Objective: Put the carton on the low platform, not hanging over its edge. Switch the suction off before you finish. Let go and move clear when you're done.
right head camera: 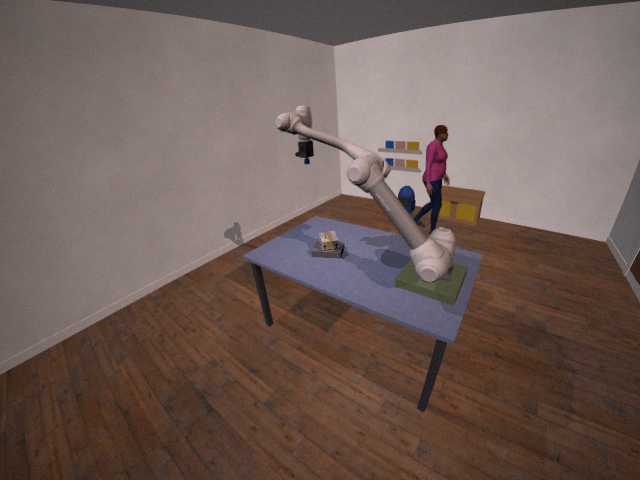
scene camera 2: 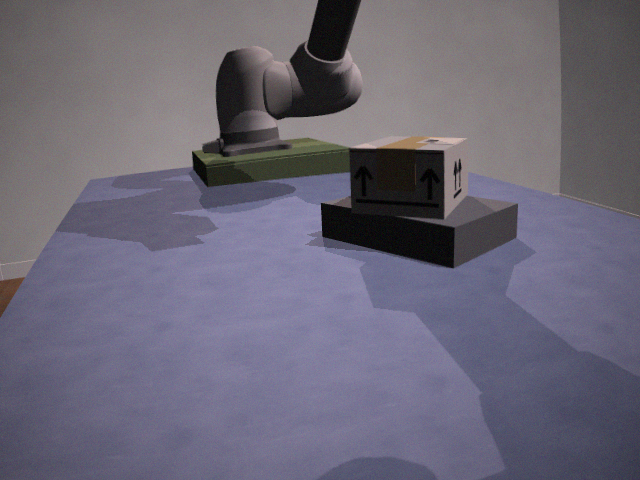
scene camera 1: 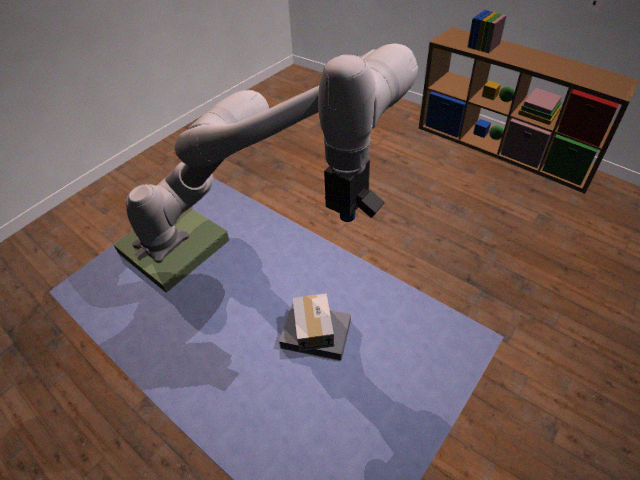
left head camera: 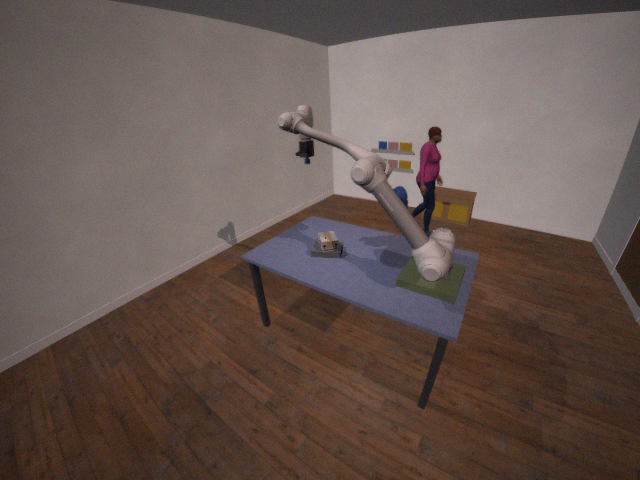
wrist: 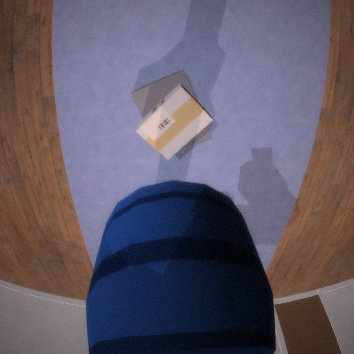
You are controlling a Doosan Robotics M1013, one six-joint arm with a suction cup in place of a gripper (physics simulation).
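Pixels of known places: hand, its tool point: (right head camera: pixel 307 163) (left head camera: pixel 307 163) (wrist: pixel 175 241); arm's base, origin of its link: (scene camera 2: pixel 250 149) (scene camera 1: pixel 161 241).
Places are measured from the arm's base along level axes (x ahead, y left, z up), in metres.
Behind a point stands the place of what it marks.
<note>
The white carton with a tan tape band (left head camera: pixel 326 240) {x 0.758, y 0.071, z 0.071 m} (right head camera: pixel 327 240) {x 0.754, y 0.069, z 0.071 m} (scene camera 1: pixel 313 317) {x 0.787, y 0.011, z 0.074 m} (scene camera 2: pixel 398 178) {x 0.836, y -0.043, z 0.038 m} (wrist: pixel 175 122) {x 0.785, y 0.011, z 0.074 m} sits upright and flat on the low grey platform (left head camera: pixel 319 253) {x 0.796, y 0.113, z -0.023 m} (right head camera: pixel 320 253) {x 0.793, y 0.112, z -0.023 m} (scene camera 1: pixel 341 330) {x 0.865, y 0.061, z -0.007 m} (scene camera 2: pixel 485 222) {x 0.888, y 0.050, z -0.016 m} (wrist: pixel 155 91) {x 0.855, y 0.063, z -0.008 m}. It is turned at an angle to the platform. In scene camera 2 its near left bottom corner reaches slightly past the platform's dark front edge. My blue suction cup (left head camera: pixel 307 161) (right head camera: pixel 306 161) (scene camera 1: pixel 347 217) (wrist: pixel 175 192) points down, holds nothing and hangs high above the table, well apart from the carton. The cup does not show in scene camera 2.
The blue table (left head camera: pixel 356 289) {x 0.402, y 0.334, z -0.056 m} (scene camera 1: pixel 413 310) {x 1.027, y 0.301, z -0.055 m} bears my arm's green base block (left head camera: pixel 408 283) {x 0.128, y 0.201, z -0.011 m} (scene camera 1: pixel 206 248) {x 0.197, y 0.078, z -0.001 m} (scene camera 2: pixel 273 170) {x 0.192, y 0.002, z -0.034 m}. A person in a pink top (left head camera: pixel 429 165) (right head camera: pixel 435 162) is beyond the table, near a wooden cabinet (left head camera: pixel 460 195). A cube shelf (scene camera 1: pixel 547 59) stands against the wall.
</note>
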